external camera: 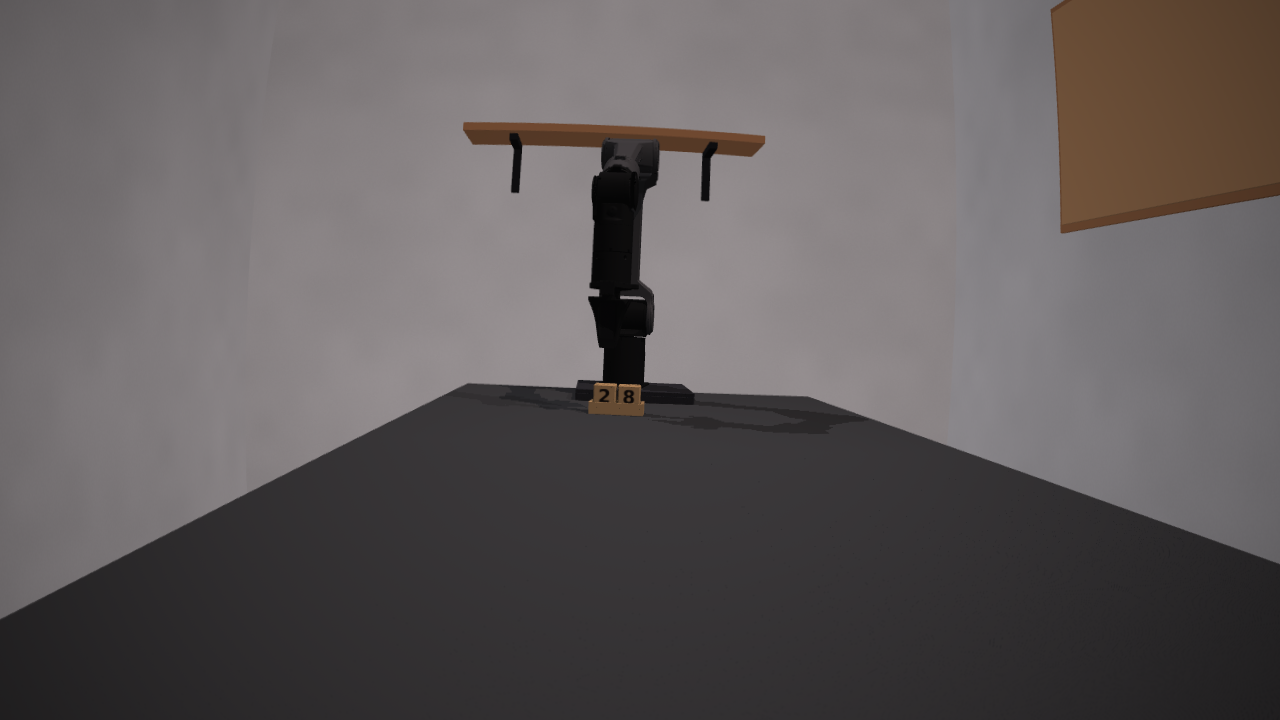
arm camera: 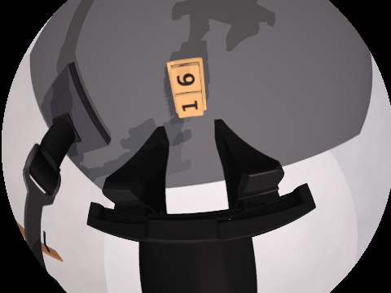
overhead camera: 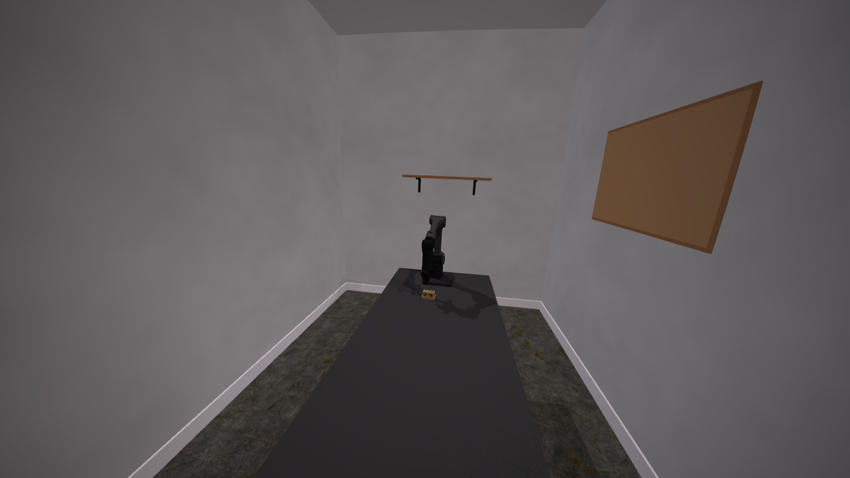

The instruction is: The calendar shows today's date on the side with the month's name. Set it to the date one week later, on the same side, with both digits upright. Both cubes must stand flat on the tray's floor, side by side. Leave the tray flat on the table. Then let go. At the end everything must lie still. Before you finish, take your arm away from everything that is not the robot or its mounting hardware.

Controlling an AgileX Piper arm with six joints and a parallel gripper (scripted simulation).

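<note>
Now: hand 7 cm above the wooden cube. From my hand the other things lie so: wooden tray: 2 cm to the left, 9 cm below.
</note>
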